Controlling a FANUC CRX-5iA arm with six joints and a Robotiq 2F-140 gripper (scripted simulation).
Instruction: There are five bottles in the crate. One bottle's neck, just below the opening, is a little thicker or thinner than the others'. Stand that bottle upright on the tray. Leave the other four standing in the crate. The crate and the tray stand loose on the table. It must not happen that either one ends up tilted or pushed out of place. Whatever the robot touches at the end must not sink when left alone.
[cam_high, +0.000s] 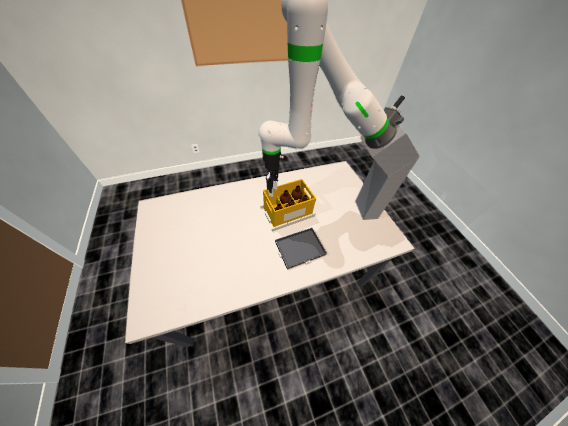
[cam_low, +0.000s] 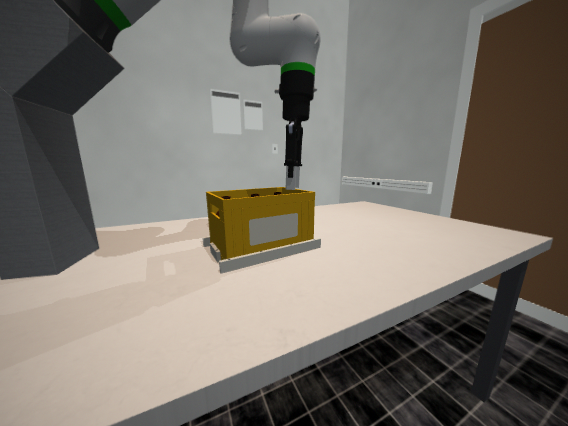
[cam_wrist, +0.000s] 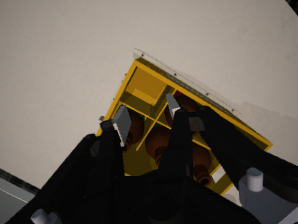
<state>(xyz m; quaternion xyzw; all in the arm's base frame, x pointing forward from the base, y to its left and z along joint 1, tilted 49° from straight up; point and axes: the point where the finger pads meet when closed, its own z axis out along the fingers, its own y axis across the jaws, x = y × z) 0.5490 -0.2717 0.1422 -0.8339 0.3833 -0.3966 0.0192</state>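
My hand is 130 mm above the crate, 70 mm to the right of it and 70 mm past it. Round my hand: brown bottle (130 mm below, 110 mm to the left, 60 mm behind); dark grey tray (320 mm to the left, 200 mm below, 40 mm ahead).
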